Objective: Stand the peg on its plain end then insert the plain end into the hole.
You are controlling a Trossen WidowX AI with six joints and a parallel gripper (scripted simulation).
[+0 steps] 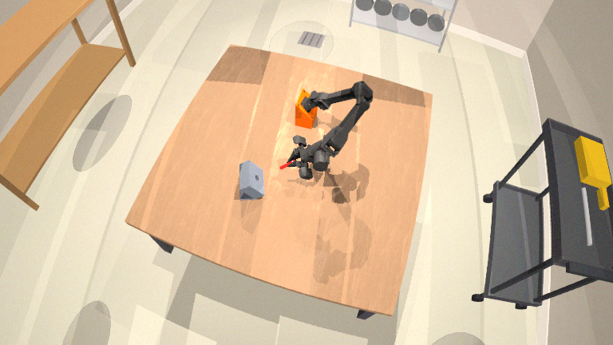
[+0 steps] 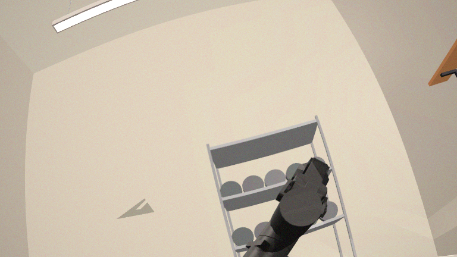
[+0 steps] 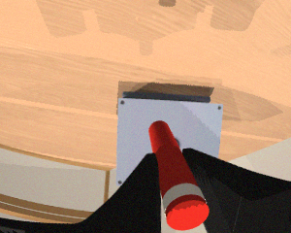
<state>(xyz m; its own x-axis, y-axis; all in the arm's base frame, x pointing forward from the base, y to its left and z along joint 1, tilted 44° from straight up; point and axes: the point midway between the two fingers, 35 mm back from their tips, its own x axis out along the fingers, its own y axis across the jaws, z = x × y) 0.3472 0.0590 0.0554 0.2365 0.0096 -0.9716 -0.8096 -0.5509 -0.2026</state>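
The grey sloped panel is 130 mm to the right of my gripper tip, 100 mm ahead of it and 70 mm below it. Round my gripper tip: red peg 10 mm to the left, 10 mm behind, 10 mm above.
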